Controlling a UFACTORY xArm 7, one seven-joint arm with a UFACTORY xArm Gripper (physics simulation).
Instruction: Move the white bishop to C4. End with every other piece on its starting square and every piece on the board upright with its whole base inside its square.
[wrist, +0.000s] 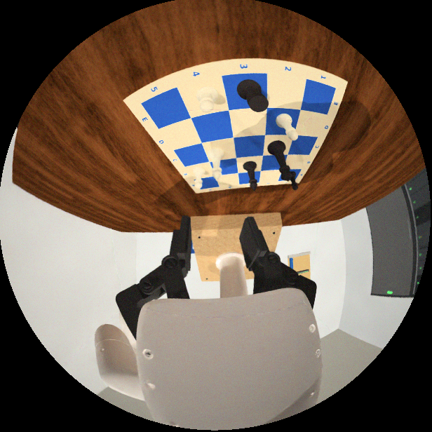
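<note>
The blue and cream board (240, 62) lies in the upper half of the wrist view. A slender white piece (216, 159) stands upright with its base inside C4. It looks like the white bishop, but its head is small and blurred. Other white pieces stand on E4 (207, 99), D2 (285, 121) and apparently B5 (198, 175). Black pieces stand on E3 (251, 93), C2 (277, 150) and B3 (251, 170). A further black piece (294, 184) is partly hidden behind the C2 piece. My gripper (216, 226) is partly open and empty, its fingertips apart from all the pieces.
The brown wooden table (90, 115) surrounds the board. A light wooden panel (212, 242) and a pale rounded post (233, 282) show between and beyond the fingers. A dark cabinet (392, 245) with green lights stands at the right. Shadows fall across the board and table.
</note>
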